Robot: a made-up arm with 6 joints. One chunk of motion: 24 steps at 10 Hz.
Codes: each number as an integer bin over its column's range. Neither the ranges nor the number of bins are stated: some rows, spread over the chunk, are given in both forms.
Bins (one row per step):
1: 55 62 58 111 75 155
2: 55 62 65 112 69 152
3: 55 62 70 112 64 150
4: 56 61 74 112 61 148
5: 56 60 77 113 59 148
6: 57 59 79 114 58 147
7: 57 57 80 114 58 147
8: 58 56 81 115 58 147
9: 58 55 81 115 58 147
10: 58 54 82 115 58 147
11: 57 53 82 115 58 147
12: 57 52 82 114 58 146
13: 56 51 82 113 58 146
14: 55 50 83 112 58 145
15: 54 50 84 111 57 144
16: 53 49 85 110 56 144
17: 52 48 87 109 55 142
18: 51 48 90 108 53 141
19: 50 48 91 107 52 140
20: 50 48 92 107 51 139
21: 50 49 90 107 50 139
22: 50 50 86 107 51 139
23: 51 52 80 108 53 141
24: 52 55 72 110 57 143
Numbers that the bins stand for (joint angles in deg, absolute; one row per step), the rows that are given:
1: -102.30 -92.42 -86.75 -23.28 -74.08 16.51
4: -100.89 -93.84 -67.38 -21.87 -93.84 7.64
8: -98.07 -100.89 -58.90 -17.64 -98.07 6.38
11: -99.48 -105.12 -57.69 -17.64 -98.07 6.38
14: -102.30 -109.36 -56.48 -21.87 -98.07 3.84
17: -106.53 -112.18 -51.63 -26.10 -102.30 0.04
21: -109.36 -110.77 -48.00 -28.93 -109.36 -3.76
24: -106.53 -102.30 -69.80 -24.69 -99.48 1.31
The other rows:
2: -102.30 -92.42 -78.28 -21.87 -82.55 12.71
3: -102.30 -92.42 -72.22 -21.87 -89.60 10.18
5: -100.89 -95.25 -63.74 -20.46 -96.66 7.64
6: -99.48 -96.66 -61.32 -19.05 -98.07 6.38
7: -99.48 -99.48 -60.11 -19.05 -98.07 6.38
9: -98.07 -102.30 -58.90 -17.64 -98.07 6.38
10: -98.07 -103.71 -57.69 -17.64 -98.07 6.38
12: -99.48 -106.53 -57.69 -19.05 -98.07 5.11
13: -100.89 -107.95 -57.69 -20.46 -98.07 5.11
15: -103.71 -109.36 -55.26 -23.28 -99.48 2.57
16: -105.12 -110.77 -54.05 -24.69 -100.89 2.57
18: -107.95 -112.18 -48.00 -27.52 -105.12 -1.23
19: -109.36 -112.18 -46.79 -28.93 -106.53 -2.49
20: -109.36 -112.18 -45.58 -28.93 -107.95 -3.76
22: -109.36 -109.36 -52.84 -28.93 -107.95 -3.76
23: -107.95 -106.53 -60.11 -27.52 -105.12 -1.23

